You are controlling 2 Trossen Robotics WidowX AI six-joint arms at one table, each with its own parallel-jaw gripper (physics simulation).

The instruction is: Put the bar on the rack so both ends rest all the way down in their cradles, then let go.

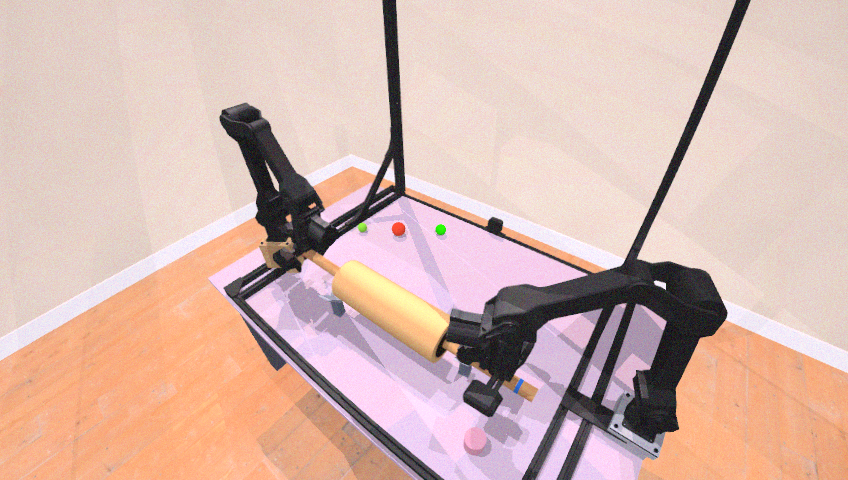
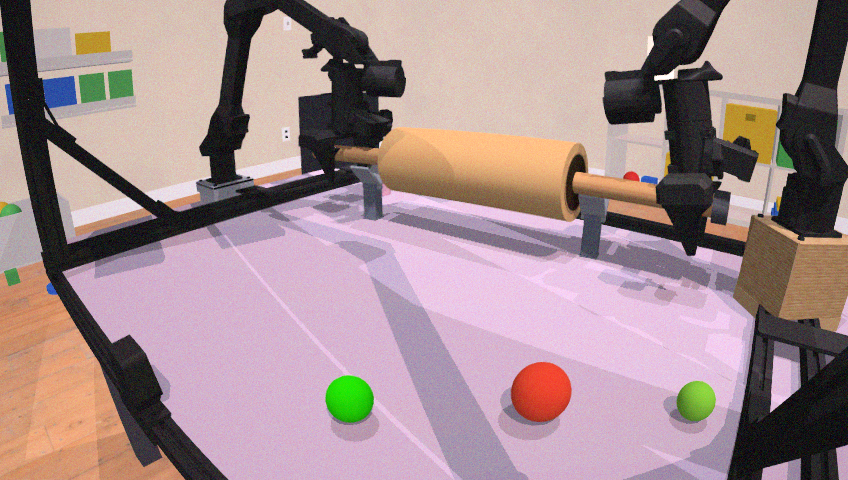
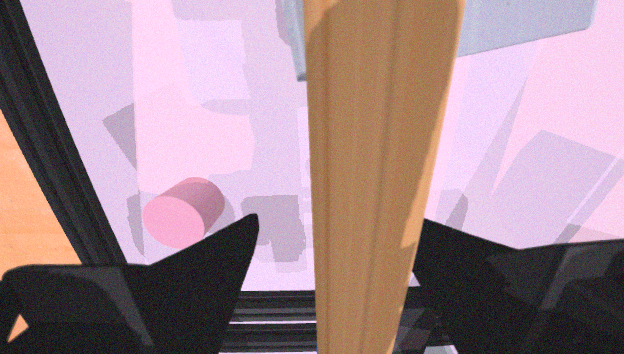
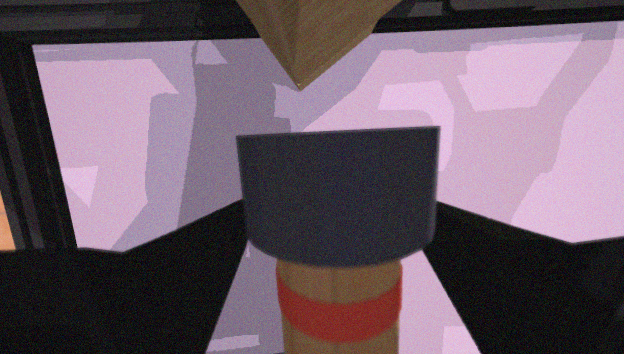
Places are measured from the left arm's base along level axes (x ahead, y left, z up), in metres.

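Pixels of known places: left gripper, fingertip midpoint: [image 1: 496, 390] [image 2: 346, 178]; right gripper, fingertip midpoint: [image 1: 310, 264] [image 2: 695, 246]; left arm's base, origin of the base link: [image 1: 641, 421] [image 2: 224, 179]; right arm's base, origin of the base link: [image 1: 279, 235] [image 2: 805, 228].
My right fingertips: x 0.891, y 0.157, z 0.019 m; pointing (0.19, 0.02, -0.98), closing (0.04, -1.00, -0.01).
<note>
Ahead of a thing's pixels: the offset from my right fingertips to its top centre. "spot": to the spot under its first point.
The wooden bar [image 1: 320, 263] [image 2: 615, 186] [image 3: 370, 125] [image 4: 340, 345] carries a thick tan roll [image 1: 389, 309] [image 2: 476, 169] and lies across the rack's two grey posts {dx -0.161, dy +0.030, dz +0.001 m} [image 1: 337, 306] [image 2: 590, 234]. The cradles are partly hidden, so how deep each end sits cannot be told. A blue band {dx -0.654, dy -0.039, dz +0.055 m} [image 1: 518, 386] marks one end; a red band {dx -0.001, dy +0.001, dz +0.069 m} [image 4: 340, 320] and dark cap {spot: dx +0.025, dy +0.003, dz +0.075 m} [image 4: 340, 195] [image 2: 720, 206] mark the other. My left gripper [image 1: 499, 379] [image 3: 324, 218] is open, its fingers apart on either side of the bar. My right gripper [image 2: 687, 205] is open around the bar near the red band.
A pink cylinder {dx -0.637, dy +0.074, dz -0.025 m} [image 1: 474, 440] [image 3: 175, 220] stands near the blue-banded end. A red ball {dx -0.047, dy -0.326, dz -0.013 m} [image 1: 398, 228] [image 2: 540, 391] and two green balls {dx -0.158, dy -0.422, dz -0.024 m} [image 2: 349, 399] {dx +0.066, dy -0.257, dz -0.028 m} [image 2: 695, 400] lie on the table beyond the rack. Black frame rails edge the table. A wooden block [image 2: 773, 267] is under my right arm's base.
</note>
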